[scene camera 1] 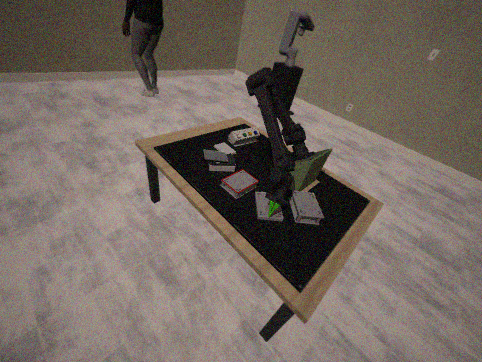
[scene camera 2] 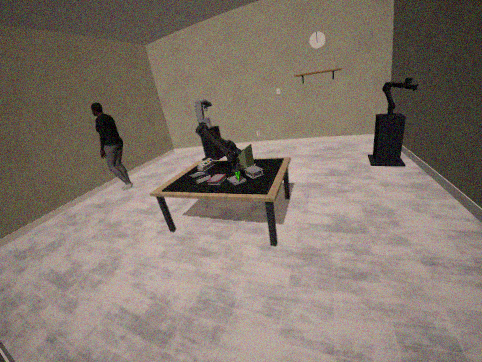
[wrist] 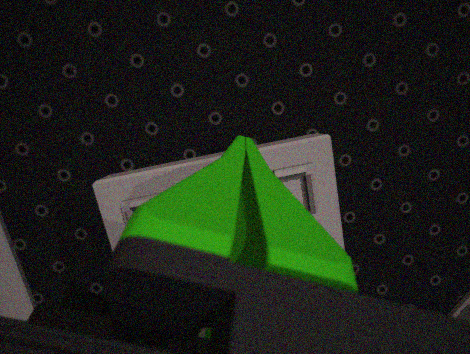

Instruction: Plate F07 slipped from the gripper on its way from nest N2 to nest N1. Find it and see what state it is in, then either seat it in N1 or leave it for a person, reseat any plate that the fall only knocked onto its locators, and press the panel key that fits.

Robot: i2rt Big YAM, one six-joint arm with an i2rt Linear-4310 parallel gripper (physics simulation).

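Where they show: gripper, fingertip midpoint: [scene camera 1: 268,216] [scene camera 2: 238,181] [wrist: 241,147]; arm's base, link origin: [scene camera 1: 302,157] [scene camera 2: 240,155].
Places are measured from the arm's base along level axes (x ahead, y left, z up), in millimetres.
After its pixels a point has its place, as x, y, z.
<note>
My gripper [scene camera 1: 270,214] {406, 165, -98} [scene camera 2: 238,180] {406, 165, -98} [wrist: 241,147] {406, 165, -98} is shut and empty, its green fingertips together over the pale nest N2 [scene camera 1: 261,199] {352, 63, -109} [wrist: 326,152] {432, 129, -109}. The fingers hide much of the nest; a recessed corner locator shows beside them in the wrist view. A grey block-like stack [scene camera 1: 306,204] {206, 219, -73} [scene camera 2: 254,171] {255, 254, -72} stands to its right. A plate with a red border [scene camera 1: 241,181] {374, -74, -90} [scene camera 2: 216,179] {409, -61, -91} lies on a grey base to its left. A dark grey plate [scene camera 1: 216,155] {396, -278, -52} appears tilted over a pale block farther back. No label is readable, so I cannot tell which is F07. The key panel [scene camera 1: 244,136] {76, -415, -64} [scene camera 2: 205,164] {116, -419, -60} stands at the back.
A green upright board [scene camera 1: 310,170] {82, 110, 15} [scene camera 2: 246,156] {82, 109, 10} stands close beside the arm. A white card [scene camera 1: 225,148] {240, -395, -115} lies near the tilted plate. The table has a wooden rim [scene camera 1: 227,235] {600, 126, -142} [scene camera 2: 215,196] {608, 43, -146}. A person [scene camera 1: 145,42] [scene camera 2: 108,135] stands away from the table.
</note>
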